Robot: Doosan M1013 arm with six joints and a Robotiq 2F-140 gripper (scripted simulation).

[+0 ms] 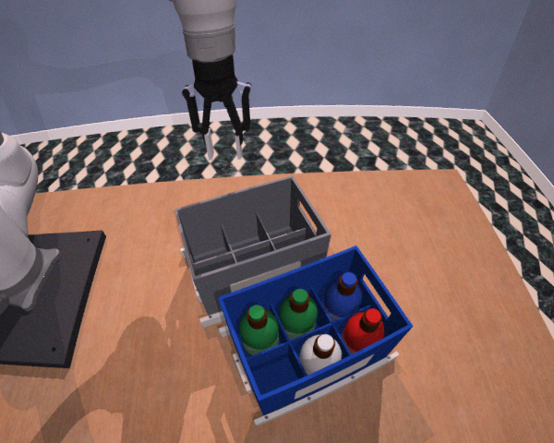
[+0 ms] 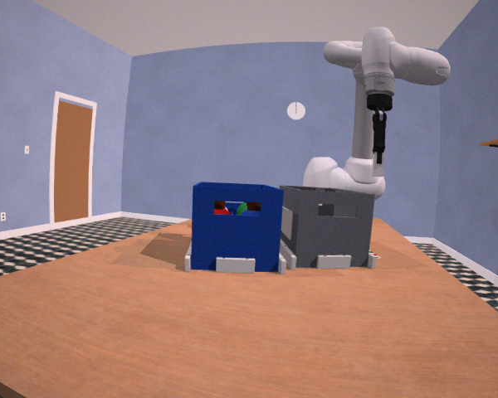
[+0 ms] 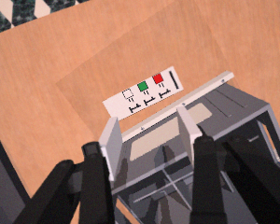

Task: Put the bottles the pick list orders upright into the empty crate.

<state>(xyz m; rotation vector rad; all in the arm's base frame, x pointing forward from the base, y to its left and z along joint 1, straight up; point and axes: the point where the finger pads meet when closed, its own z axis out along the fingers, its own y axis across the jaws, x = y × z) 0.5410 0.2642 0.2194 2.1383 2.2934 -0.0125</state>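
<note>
My hand is 33 cm to the left of the red bottle, 31 cm short of it and 16 cm above it. Round my hand: green bottle 30 cm to the right, 18 cm ahead, 16 cm below; then grey crate 17 cm below, 15 cm to the right, 7 cm ahead; then pick list 25 cm below, 2 cm to the right, 1 cm behind.
</note>
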